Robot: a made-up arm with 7 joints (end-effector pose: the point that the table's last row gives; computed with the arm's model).
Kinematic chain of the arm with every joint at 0, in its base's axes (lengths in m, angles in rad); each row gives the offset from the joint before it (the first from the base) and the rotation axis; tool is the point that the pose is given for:
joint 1: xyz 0 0 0.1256 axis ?
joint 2: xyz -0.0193 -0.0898 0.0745 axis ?
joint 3: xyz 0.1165 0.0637 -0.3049 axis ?
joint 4: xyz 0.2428 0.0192 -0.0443 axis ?
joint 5: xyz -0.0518 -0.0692 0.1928 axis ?
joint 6: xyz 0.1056 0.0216 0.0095 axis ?
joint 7: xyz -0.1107 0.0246 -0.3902 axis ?
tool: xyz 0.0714 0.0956 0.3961
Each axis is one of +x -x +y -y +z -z.
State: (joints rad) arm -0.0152 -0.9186 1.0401 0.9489 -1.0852 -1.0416 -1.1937
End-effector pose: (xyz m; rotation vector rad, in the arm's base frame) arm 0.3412 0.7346 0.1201 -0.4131 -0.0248 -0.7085
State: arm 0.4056 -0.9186 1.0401 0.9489 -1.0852 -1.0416 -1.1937
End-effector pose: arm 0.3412 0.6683 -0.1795 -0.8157 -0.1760 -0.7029
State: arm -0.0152 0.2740 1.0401 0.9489 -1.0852 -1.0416 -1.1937
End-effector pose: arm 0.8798 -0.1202 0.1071 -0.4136 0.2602 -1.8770
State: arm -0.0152 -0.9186 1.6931 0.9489 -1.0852 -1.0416 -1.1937
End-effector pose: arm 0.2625 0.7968 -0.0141 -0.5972 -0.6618 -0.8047
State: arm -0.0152 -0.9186 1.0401 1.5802 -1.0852 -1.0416 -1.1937
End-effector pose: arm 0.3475 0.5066 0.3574 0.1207 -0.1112 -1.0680
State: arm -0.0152 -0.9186 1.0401 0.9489 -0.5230 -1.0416 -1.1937
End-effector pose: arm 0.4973 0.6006 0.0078 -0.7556 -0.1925 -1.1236
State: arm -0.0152 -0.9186 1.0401 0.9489 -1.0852 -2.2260 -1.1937
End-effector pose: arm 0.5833 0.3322 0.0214 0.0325 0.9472 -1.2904
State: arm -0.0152 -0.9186 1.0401 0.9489 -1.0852 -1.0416 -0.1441
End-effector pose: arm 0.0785 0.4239 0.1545 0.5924 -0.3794 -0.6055
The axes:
joint 1: -x
joint 2: -z
joint 3: -x
joint 4: -z
joint 5: -x
joint 6: +z
joint 7: +x

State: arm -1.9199 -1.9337 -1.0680 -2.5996 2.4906 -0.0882 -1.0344
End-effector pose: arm -0.4643 -0.4031 0.4003 -2.3123 0.3102 1.9572
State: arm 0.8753 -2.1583 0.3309 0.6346 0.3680 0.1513 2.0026
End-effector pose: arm 0.3009 -0.0265 -0.1846 0.4405 1.4786 0.8196
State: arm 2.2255 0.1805 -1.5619 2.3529 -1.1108 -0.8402 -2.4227
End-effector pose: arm 0.6921 -0.5605 0.7482 0.1670 0.9773 -1.9565
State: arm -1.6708 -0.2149 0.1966 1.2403 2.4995 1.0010 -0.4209
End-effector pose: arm 0.0251 0.1305 0.2849 -0.6285 1.1349 1.5253
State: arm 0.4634 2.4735 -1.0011 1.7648 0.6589 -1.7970 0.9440
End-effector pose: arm -0.2182 -0.4146 0.2695 -0.2091 -0.4695 1.0964
